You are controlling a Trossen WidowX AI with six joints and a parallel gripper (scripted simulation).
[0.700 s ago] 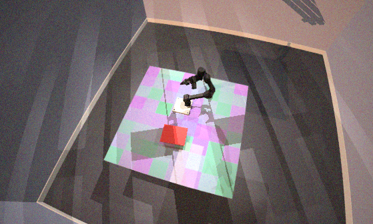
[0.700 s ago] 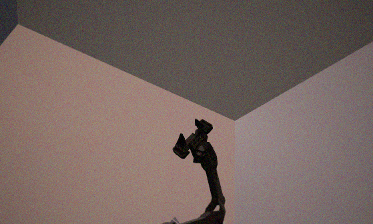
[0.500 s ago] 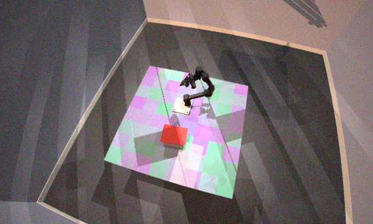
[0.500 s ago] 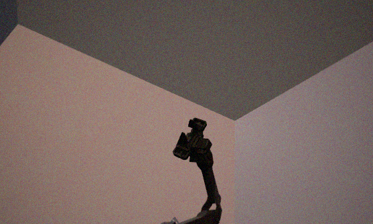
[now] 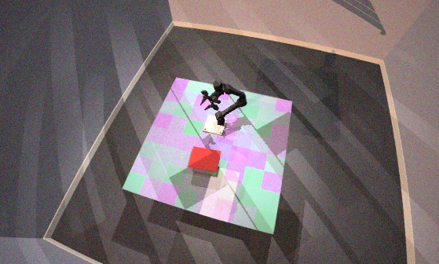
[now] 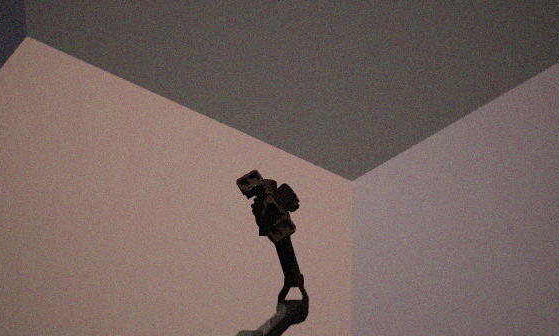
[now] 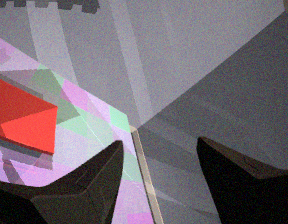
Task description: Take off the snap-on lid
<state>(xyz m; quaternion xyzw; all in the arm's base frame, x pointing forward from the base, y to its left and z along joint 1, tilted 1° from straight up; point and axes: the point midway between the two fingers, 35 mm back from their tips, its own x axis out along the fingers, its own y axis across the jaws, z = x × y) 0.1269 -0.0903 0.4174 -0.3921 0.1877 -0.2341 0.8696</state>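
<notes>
My gripper tip is 270 mm short of the red lid, 50 mm to the right of it and 340 mm above it. From my gripper tip the other things lie so: storage box: 270 mm ahead, 50 mm to the left, 390 mm below.
</notes>
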